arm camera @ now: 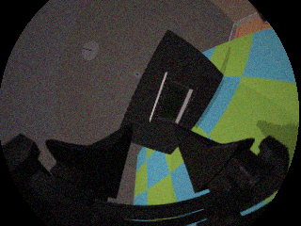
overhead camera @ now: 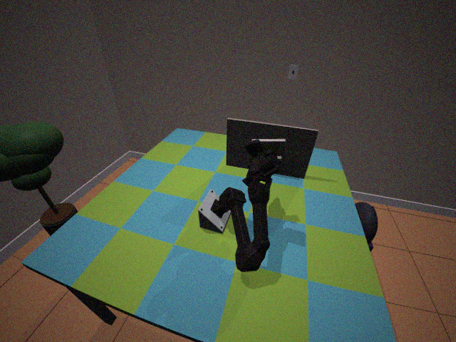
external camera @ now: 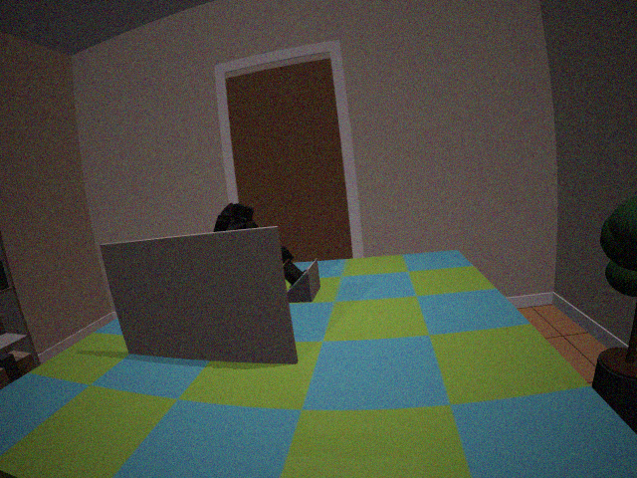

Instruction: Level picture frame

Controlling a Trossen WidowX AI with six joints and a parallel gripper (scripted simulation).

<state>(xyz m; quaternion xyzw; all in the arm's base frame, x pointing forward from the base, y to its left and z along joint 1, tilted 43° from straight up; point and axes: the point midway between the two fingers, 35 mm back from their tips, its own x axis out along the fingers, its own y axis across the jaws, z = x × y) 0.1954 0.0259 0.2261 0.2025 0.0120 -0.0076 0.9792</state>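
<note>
The picture frame is 19 cm ahead of my gripper tip, 9 cm below it and 3 cm to the right of it.
</note>
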